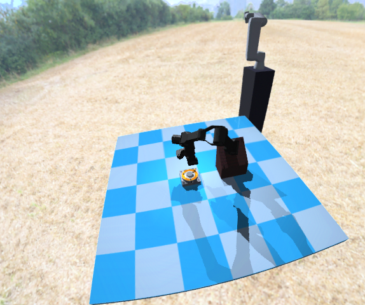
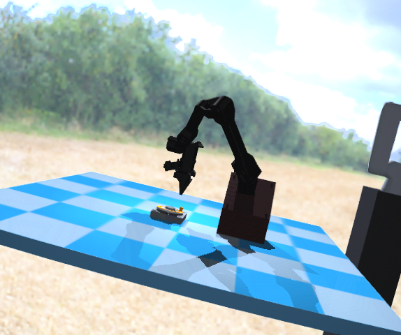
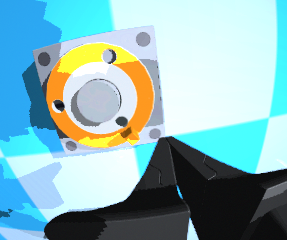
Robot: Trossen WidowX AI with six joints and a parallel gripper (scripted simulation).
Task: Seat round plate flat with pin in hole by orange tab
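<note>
The round plate lies 5 cm below my gripper tip and 4 cm to the left of it. From my gripper tip the other things lie so: square grey base (7 cm below, 5 cm to the left, 2 cm ahead).
</note>
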